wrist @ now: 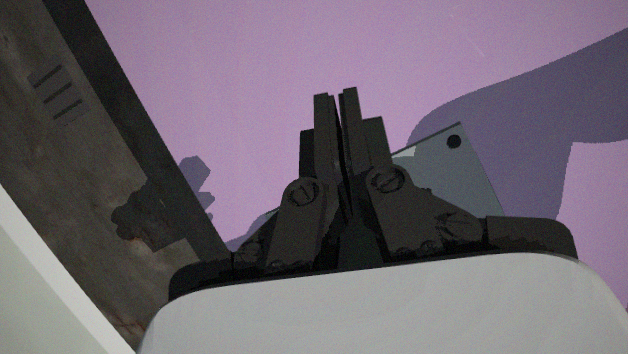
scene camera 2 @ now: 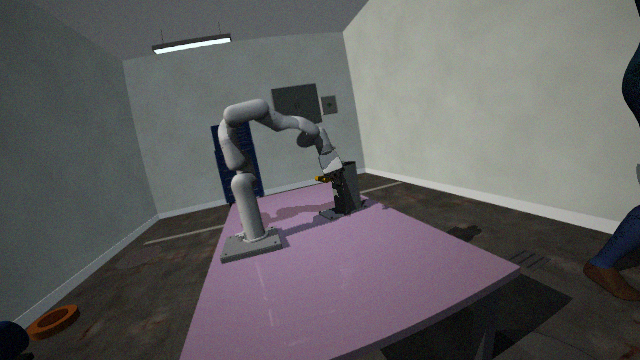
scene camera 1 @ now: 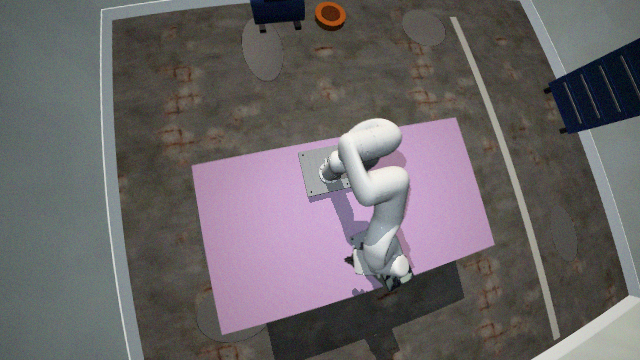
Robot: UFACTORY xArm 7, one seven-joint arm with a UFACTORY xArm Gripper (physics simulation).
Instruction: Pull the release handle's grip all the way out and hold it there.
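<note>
The release handle's yellow grip (scene camera 2: 321, 178) sticks out at the upper side of its dark housing (scene camera 2: 352, 185), at the far end of the table in scene camera 2. The grip does not show in the wrist view. The housing stands on a grey base plate (scene camera 2: 329, 215) (wrist: 450, 175). My gripper (scene camera 1: 349, 259) (wrist: 341, 120) is shut, its two finger pads together with nothing between them. In scene camera 2 it is beside the housing, close to the yellow grip; whether it touches the grip is hidden.
The pink table (scene camera 1: 265, 240) (scene camera 2: 350, 280) carries my arm's base plate (scene camera 1: 312, 185) (scene camera 2: 252, 247). A person's leg (scene camera 2: 617, 245) shows at the right of scene camera 2. An orange ring (scene camera 1: 330, 26) (scene camera 2: 37, 331) and a blue cabinet (scene camera 1: 600, 90) (scene camera 2: 225, 175) stand off the table.
</note>
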